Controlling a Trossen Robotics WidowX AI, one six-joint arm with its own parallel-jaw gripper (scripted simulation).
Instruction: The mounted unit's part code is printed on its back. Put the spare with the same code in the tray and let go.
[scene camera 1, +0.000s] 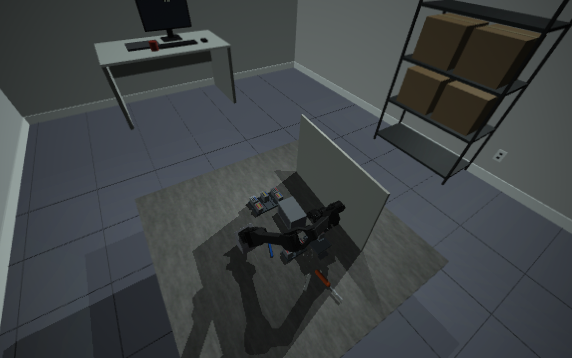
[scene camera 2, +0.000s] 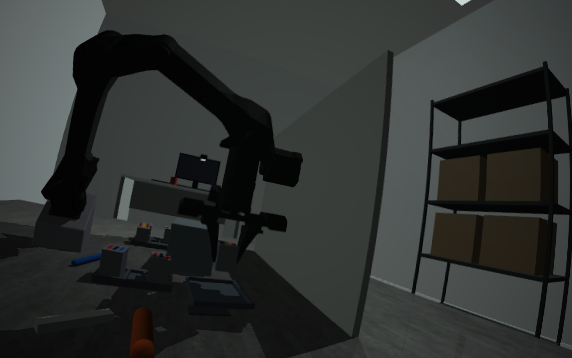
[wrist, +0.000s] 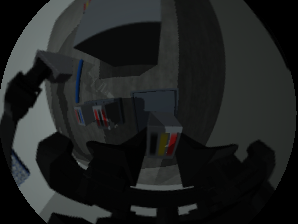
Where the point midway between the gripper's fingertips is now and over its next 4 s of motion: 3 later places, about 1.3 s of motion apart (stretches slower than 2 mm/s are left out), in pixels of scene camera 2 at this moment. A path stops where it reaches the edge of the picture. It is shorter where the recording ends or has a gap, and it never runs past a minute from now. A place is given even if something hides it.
The gripper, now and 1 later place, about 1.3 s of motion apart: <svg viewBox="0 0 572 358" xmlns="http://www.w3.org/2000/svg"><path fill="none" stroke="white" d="M224 263L219 280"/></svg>
